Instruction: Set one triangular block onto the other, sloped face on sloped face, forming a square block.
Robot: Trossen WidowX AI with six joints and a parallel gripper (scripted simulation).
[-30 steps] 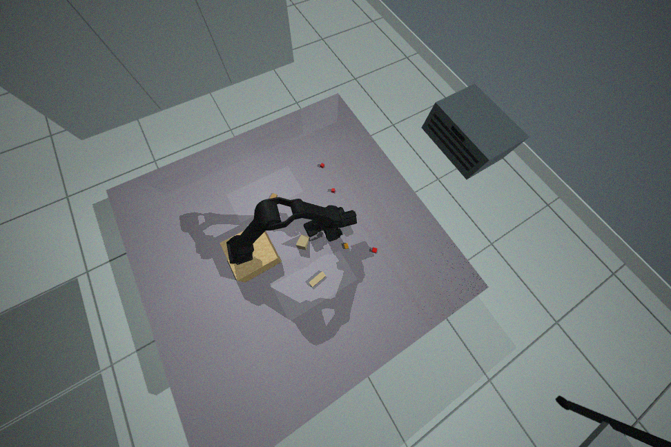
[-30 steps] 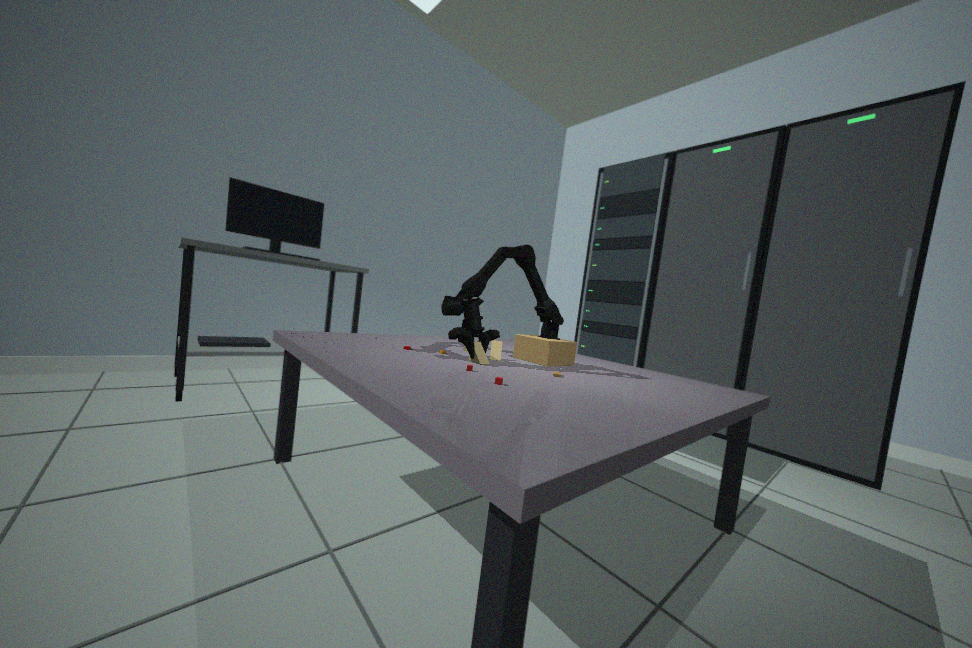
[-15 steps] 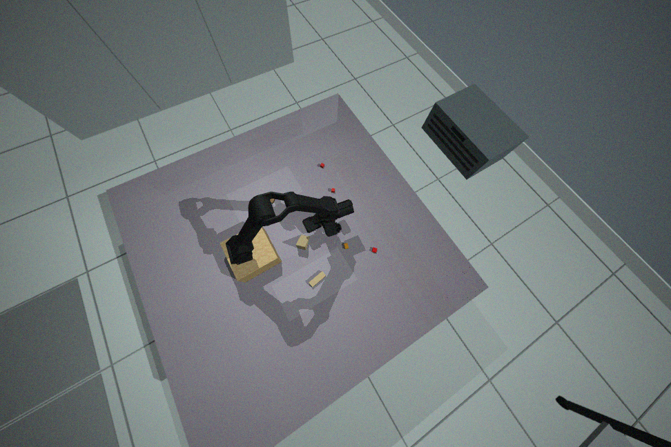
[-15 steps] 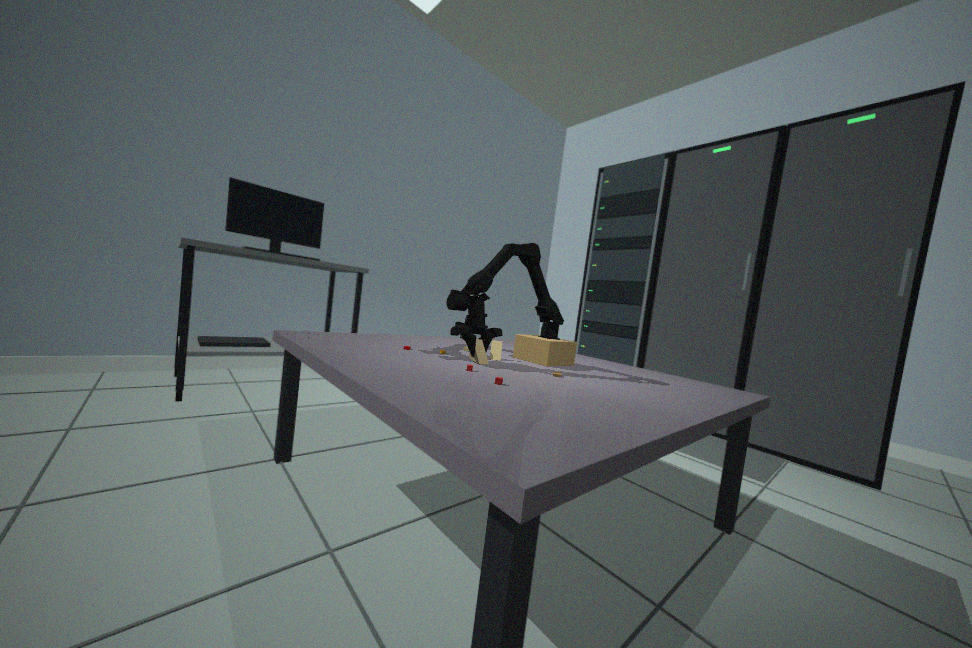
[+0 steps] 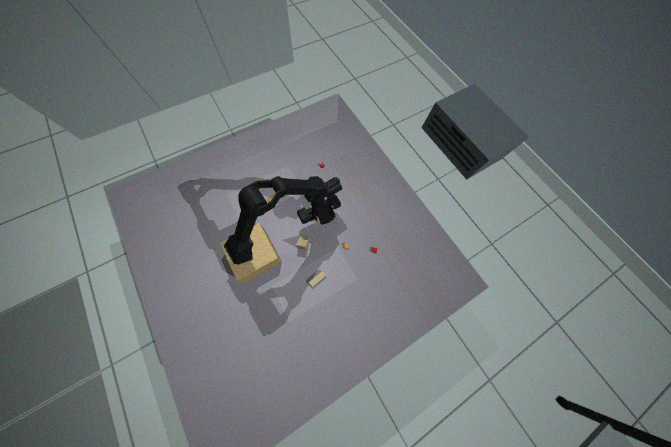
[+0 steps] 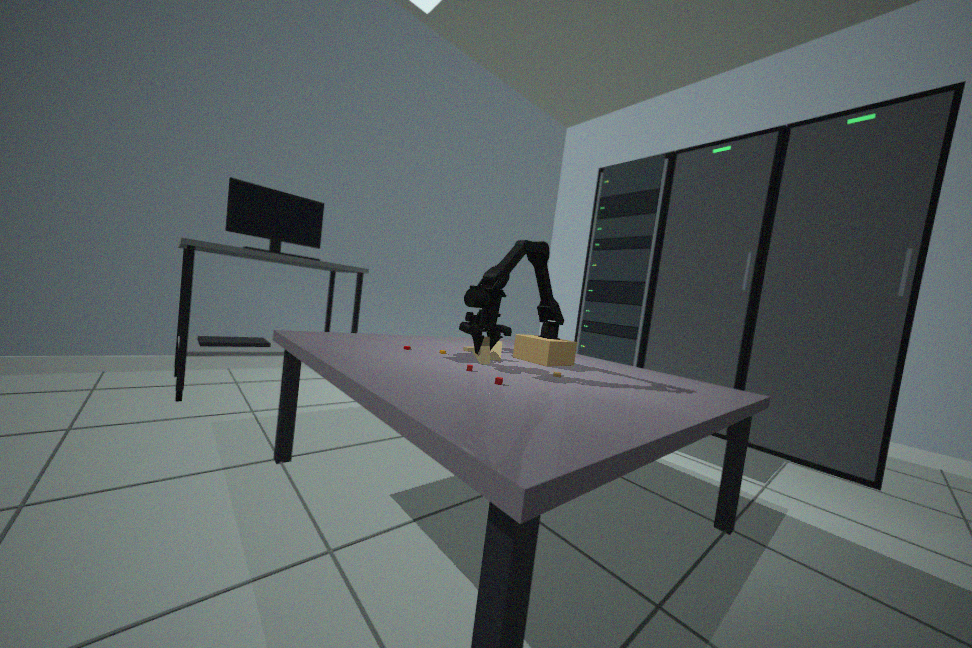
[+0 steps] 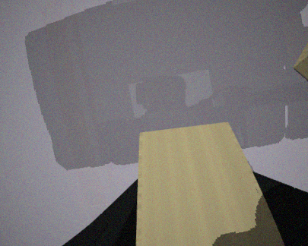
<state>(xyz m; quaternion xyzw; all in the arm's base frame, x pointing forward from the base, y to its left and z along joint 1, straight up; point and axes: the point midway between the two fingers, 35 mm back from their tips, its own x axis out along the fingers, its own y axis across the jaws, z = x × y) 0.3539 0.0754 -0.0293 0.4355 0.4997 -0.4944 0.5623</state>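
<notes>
Now: gripper tip 120 mm past the tan wooden triangular block, 90 mm to the left of it and 10 mm above it. From my gripper tip the other things lie so: tan triangular block (10 mm to the right, 10 mm above); orange cube (160 mm to the right, 70 mm ahead, 30 mm below); thin tan bar (260 mm to the right, 100 mm behind, 20 mm below).
</notes>
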